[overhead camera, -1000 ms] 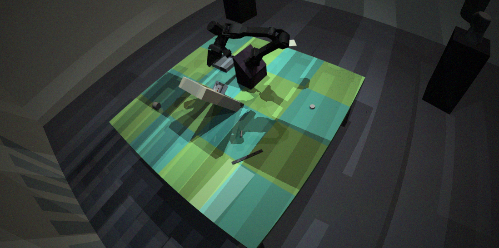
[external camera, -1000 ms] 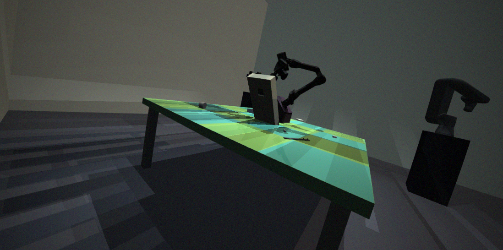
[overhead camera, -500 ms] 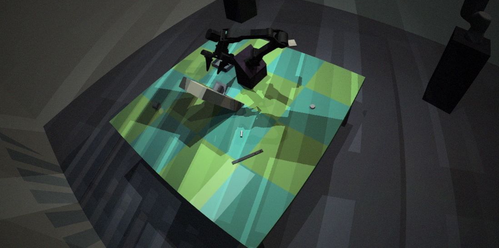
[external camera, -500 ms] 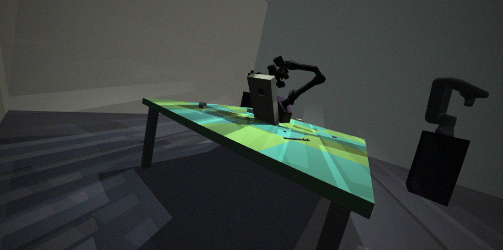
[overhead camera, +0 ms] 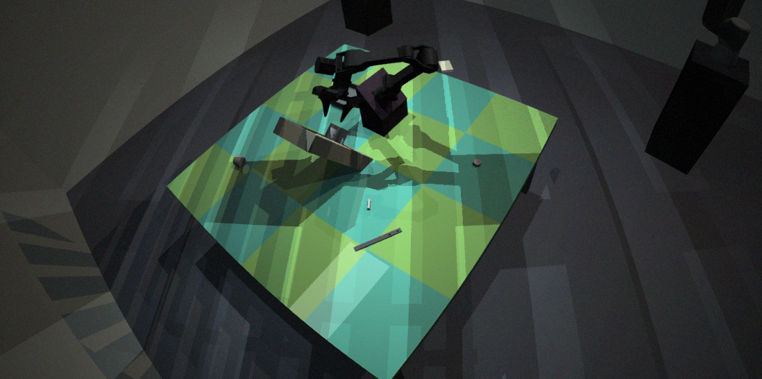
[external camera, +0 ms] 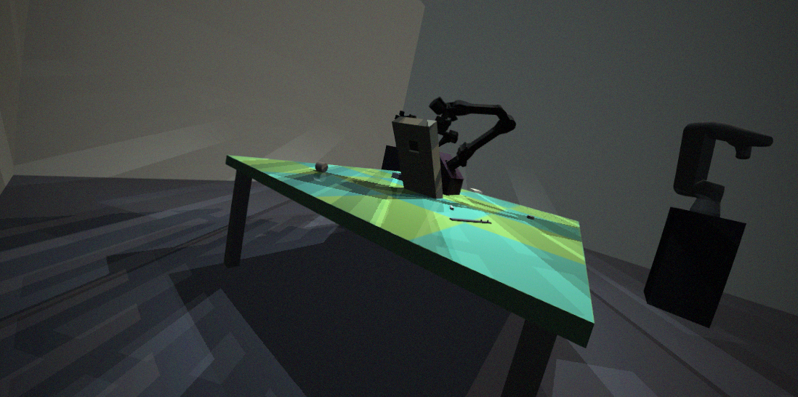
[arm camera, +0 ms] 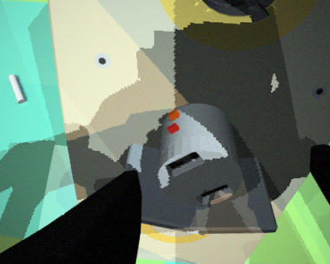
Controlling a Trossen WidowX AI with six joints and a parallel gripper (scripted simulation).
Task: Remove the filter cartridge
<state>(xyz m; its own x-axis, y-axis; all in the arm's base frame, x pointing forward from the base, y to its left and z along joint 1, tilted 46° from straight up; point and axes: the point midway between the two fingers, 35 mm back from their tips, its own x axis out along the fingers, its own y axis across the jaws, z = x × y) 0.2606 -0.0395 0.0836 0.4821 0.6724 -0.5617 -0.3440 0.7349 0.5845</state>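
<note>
My gripper tip is now 60 mm above the round grey filter cartridge and 10 mm short of it. From my gripper tip the other things lie so: small pale peg (230 mm below, 220 mm to the left, 80 mm ahead); square grey tray (320 mm to the right, 290 mm behind, 220 mm below); service panel (80 mm below, 60 mm ahead).
</note>
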